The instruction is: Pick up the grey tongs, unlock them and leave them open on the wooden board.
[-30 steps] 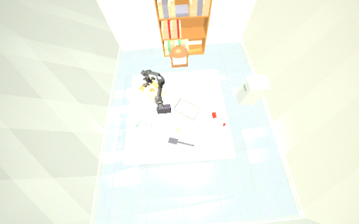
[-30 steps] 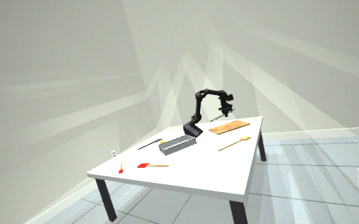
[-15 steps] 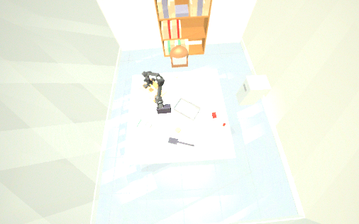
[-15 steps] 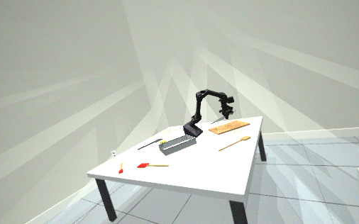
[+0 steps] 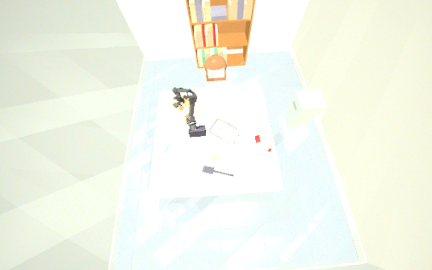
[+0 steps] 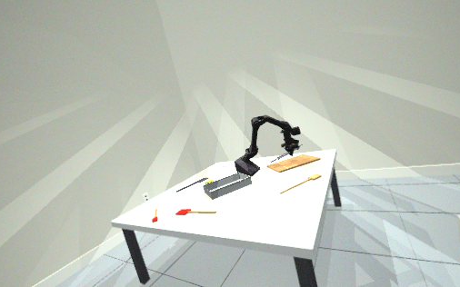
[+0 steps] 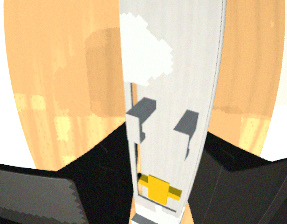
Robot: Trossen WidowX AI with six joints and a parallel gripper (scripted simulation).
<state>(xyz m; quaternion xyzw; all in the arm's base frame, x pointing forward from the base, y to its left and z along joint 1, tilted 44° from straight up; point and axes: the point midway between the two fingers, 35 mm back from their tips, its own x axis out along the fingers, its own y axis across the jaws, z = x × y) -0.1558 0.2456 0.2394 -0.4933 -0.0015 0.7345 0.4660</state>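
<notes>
Now: the wooden board 6 cm below my gripper tip. Round my gripper tip: dark thin tool: 39 cm ahead, 76 cm to the right, 6 cm below; then grey roasting tin: 49 cm ahead, 32 cm to the right, 4 cm below; then yellow lock piece: 1 cm ahead, 1 cm to the right, 4 cm above.
</notes>
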